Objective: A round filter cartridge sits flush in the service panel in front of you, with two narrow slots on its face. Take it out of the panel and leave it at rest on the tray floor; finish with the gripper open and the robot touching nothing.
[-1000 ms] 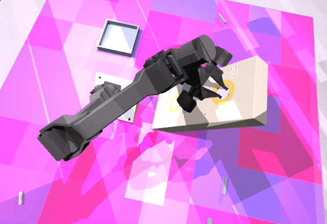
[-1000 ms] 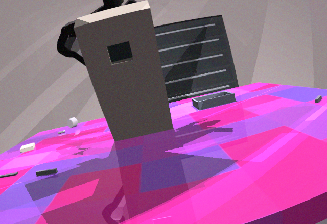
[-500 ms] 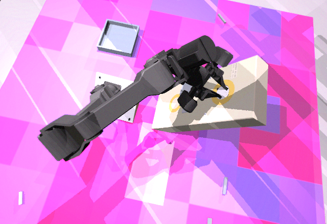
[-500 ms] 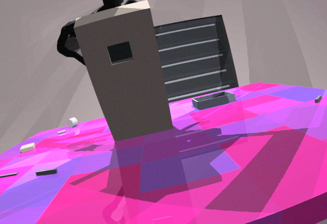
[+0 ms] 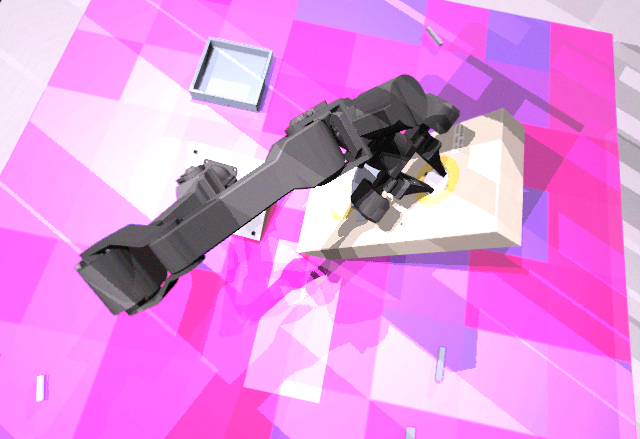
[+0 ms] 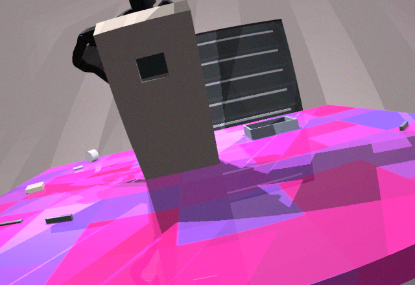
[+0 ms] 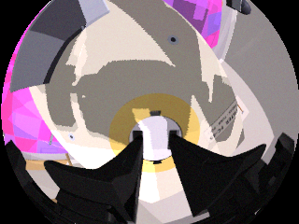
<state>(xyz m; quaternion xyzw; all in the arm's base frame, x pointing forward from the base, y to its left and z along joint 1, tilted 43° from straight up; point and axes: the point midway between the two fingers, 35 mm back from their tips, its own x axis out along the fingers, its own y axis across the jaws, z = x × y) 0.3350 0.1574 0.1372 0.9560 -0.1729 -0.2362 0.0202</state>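
My gripper tip is now 1 cm short of the round filter cartridge and 1 cm above it. The rest, counted from my gripper tip: service panel: 4 cm behind, 8 cm below; tray: 44 cm behind, 25 cm to the left, 26 cm below.
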